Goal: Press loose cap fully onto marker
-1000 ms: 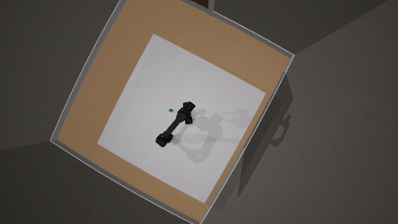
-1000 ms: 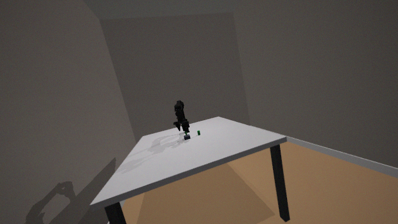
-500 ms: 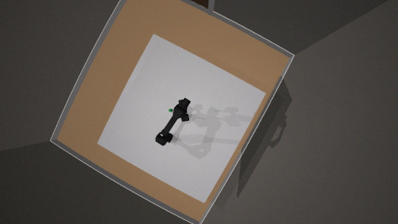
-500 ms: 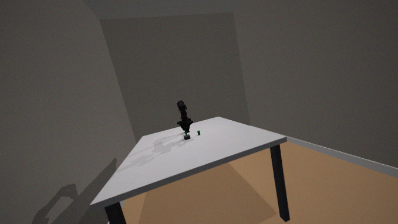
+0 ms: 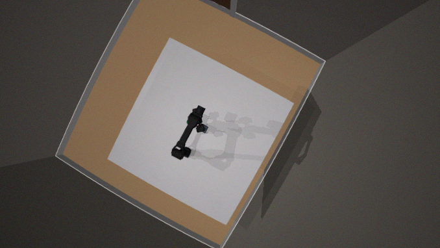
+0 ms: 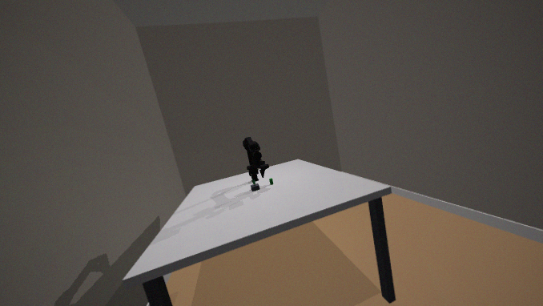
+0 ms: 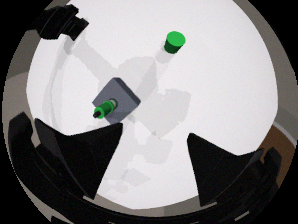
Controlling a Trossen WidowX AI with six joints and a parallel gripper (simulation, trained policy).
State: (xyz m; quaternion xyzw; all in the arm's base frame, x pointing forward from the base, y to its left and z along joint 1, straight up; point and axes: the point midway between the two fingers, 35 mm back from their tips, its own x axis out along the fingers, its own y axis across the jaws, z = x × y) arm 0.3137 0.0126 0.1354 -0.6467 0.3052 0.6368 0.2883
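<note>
My gripper tip is 70 mm past the green cap, 100 mm to the right of it and 80 mm above it. Also, from my gripper tip: green marker 60 mm behind, 50 mm to the right, 30 mm below; grey holder block 60 mm behind, 50 mm to the right, 80 mm below.
</note>
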